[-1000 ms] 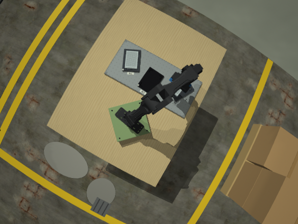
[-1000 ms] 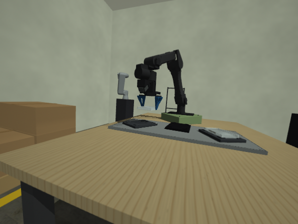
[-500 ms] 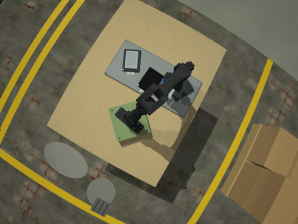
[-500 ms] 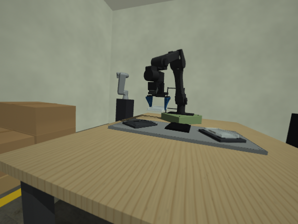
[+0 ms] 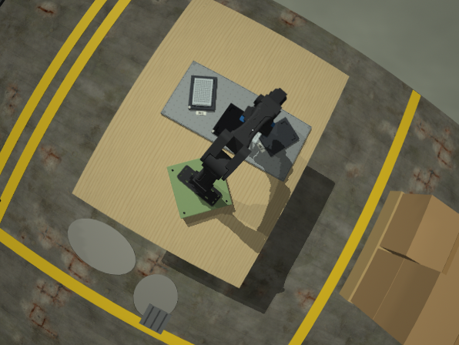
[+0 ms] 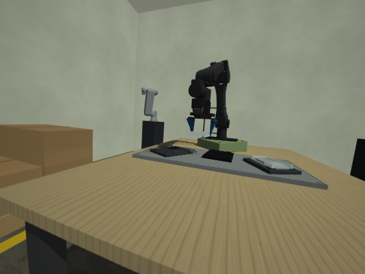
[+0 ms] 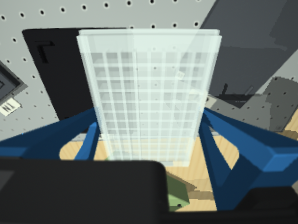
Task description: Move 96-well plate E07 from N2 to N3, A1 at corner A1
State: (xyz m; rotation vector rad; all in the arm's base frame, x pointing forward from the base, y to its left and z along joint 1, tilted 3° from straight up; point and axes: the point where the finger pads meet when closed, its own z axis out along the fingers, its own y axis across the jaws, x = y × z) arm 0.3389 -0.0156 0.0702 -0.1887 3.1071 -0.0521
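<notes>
Right now the black nest N3 is 9 cm below my hand, 8 cm to the left of it and 4 cm behind it. Also, from my hand: black nest N2: 11 cm to the right, 9 cm below, 6 cm ahead; then N2 label: 10 cm below, 8 cm to the right, 3 cm behind; then N1 label: 23 cm to the left, 10 cm below, 9 cm behind.
</notes>
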